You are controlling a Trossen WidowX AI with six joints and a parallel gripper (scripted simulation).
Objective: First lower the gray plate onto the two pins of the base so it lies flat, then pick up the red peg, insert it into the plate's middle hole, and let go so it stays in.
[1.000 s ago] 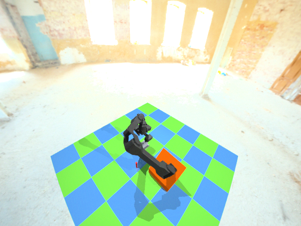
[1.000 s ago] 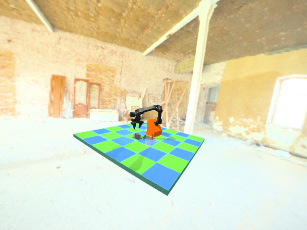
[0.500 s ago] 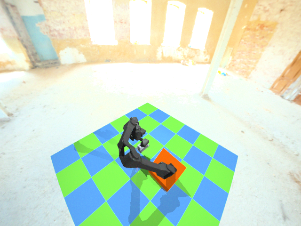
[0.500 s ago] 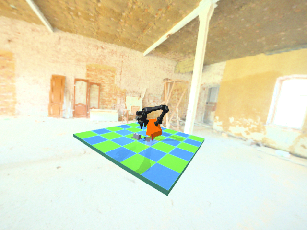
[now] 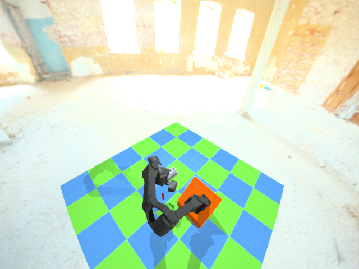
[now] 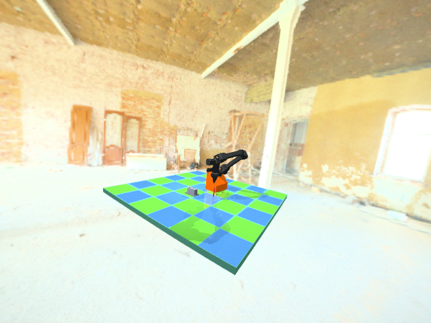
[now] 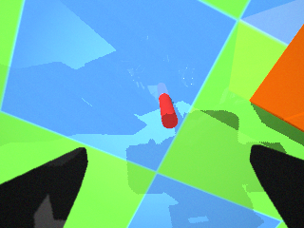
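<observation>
Right now my gripper tip is 10 mm past the red peg and 100 mm above it. From my gripper tip the other things lie so: gray plate 120 mm ahead, 160 mm to the right, 100 mm below; gray base 120 mm ahead, 150 mm to the right, 130 mm below.
</observation>
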